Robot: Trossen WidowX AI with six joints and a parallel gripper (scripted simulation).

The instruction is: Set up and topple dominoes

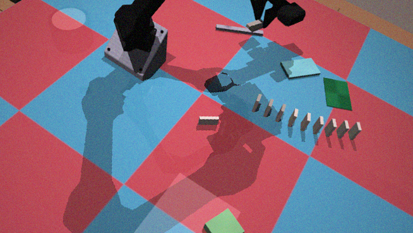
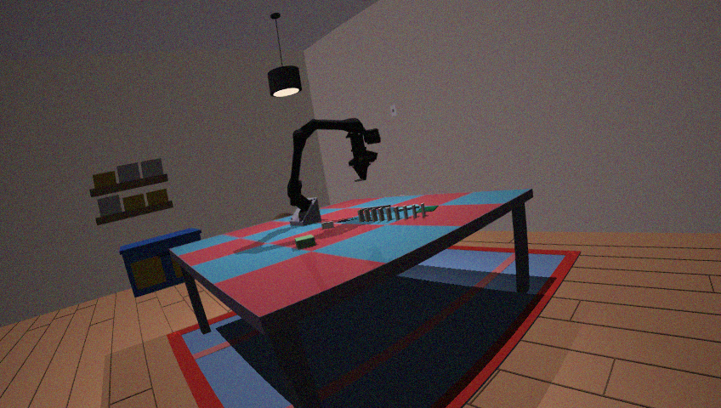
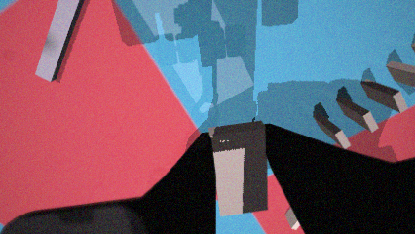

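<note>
The grey bar is 150 mm below my gripper tip, 130 mm to the left of it and 70 mm behind it. From my gripper tip the other things lie so: dark green flat tile 280 mm ahead, 160 mm below, 40 mm to the left; then light blue flat tile 150 mm below, 150 mm ahead, 80 mm to the left; then light green block 480 mm to the right, 140 mm below, 120 mm ahead.
</note>
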